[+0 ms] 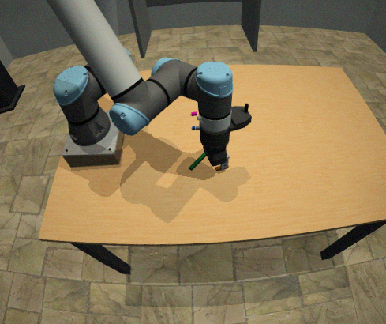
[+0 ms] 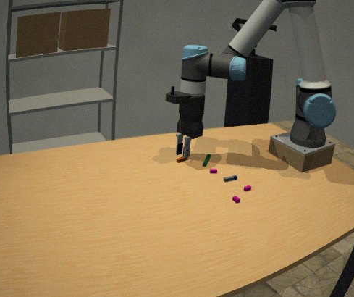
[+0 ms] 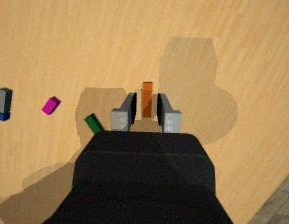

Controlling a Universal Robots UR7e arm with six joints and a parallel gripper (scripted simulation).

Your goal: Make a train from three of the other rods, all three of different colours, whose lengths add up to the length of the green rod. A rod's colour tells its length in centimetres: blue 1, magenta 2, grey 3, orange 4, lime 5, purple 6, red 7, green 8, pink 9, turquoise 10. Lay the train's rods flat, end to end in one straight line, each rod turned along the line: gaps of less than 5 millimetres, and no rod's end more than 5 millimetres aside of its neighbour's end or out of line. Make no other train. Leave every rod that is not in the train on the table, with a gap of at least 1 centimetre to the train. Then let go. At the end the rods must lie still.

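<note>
Right now the orange rod is 30 mm below my hand. Also, from my hand: grey rod (180 mm to the left, 40 mm behind, 30 mm below); blue rod (180 mm to the left, 60 mm behind, 30 mm below); green rod (60 mm behind, 40 mm to the left, 30 mm below).
</note>
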